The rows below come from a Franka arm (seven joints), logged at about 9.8 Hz.
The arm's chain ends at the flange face. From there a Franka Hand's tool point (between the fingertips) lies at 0.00 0.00 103.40 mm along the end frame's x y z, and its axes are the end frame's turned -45 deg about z.
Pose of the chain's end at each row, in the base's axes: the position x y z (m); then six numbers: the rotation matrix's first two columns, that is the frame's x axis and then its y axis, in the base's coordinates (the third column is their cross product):
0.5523 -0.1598 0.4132 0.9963 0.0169 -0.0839 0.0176 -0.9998 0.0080
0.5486 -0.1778 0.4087 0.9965 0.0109 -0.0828 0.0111 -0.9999 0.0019
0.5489 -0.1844 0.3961 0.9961 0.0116 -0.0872 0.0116 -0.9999 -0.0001
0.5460 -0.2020 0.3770 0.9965 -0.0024 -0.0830 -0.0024 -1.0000 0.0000
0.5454 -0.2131 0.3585 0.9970 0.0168 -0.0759 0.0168 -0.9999 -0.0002
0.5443 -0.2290 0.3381 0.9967 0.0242 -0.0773 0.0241 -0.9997 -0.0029
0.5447 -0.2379 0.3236 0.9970 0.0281 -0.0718 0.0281 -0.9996 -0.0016
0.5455 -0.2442 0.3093 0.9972 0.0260 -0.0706 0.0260 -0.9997 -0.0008
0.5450 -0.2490 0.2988 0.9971 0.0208 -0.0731 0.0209 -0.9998 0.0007
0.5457 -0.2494 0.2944 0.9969 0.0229 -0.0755 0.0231 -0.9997 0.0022
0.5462 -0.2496 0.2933 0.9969 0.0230 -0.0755 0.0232 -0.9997 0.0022
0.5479 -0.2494 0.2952 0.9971 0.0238 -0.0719 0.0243 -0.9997 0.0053
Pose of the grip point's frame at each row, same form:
0.5436 -0.1608 0.3102 0.6920 0.7189 -0.0650 0.7169 -0.6950 -0.0537
0.5400 -0.1781 0.3057 0.6968 0.7147 -0.0599 0.7125 -0.6993 -0.0572
0.5399 -0.1845 0.2931 0.6961 0.7152 -0.0616 0.7126 -0.6988 -0.0617
0.5374 -0.2020 0.2740 0.7063 0.7054 -0.0587 0.7029 -0.7088 -0.0587
0.5376 -0.2132 0.2554 0.6931 0.7189 -0.0535 0.7169 -0.6952 -0.0538
0.5363 -0.2289 0.2350 0.6877 0.7240 -0.0526 0.7218 -0.6898 -0.0567
0.5373 -0.2379 0.2205 0.6851 0.7267 -0.0496 0.7249 -0.6870 -0.0519
0.5382 -0.2443 0.2062 0.6867 0.7253 -0.0494 0.7235 -0.6885 -0.0505
0.5374 -0.2492 0.1957 0.6903 0.7217 -0.0522 0.7198 -0.6923 -0.0512
0.5379 -0.2498 0.1913 0.6886 0.7231 -0.0549 0.7212 -0.6907 -0.0518
0.5384 -0.2500 0.1902 0.6885 0.7232 -0.0549 0.7213 -0.6906 -0.0518
0.5405 -0.2501 0.1921 0.6879 0.7237 -0.0546 0.7222 -0.6901 -0.0471

